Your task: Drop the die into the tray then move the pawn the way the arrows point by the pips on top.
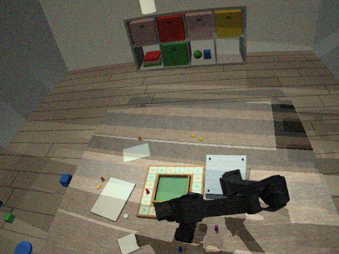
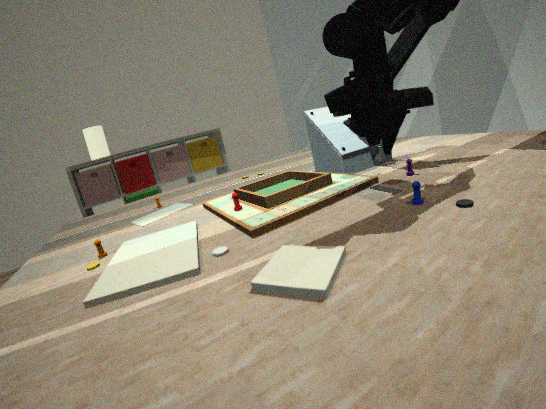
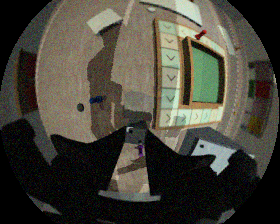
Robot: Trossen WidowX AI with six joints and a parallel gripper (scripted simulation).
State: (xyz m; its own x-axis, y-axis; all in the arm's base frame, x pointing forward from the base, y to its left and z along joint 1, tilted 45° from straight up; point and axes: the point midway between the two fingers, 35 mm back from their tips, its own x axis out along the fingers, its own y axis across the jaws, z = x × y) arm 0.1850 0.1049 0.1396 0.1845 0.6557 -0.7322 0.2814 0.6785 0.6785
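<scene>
Now: the red pawn 200 mm ahead of my gripper tip, 190 mm to the right of it and 40 mm below it. Also, from my gripper tip: grey-white die: right at my gripper tip; then blue pawn: 50 mm ahead, 80 mm to the left, 50 mm below; then purple pawn: 100 mm behind, 50 mm below.
</scene>
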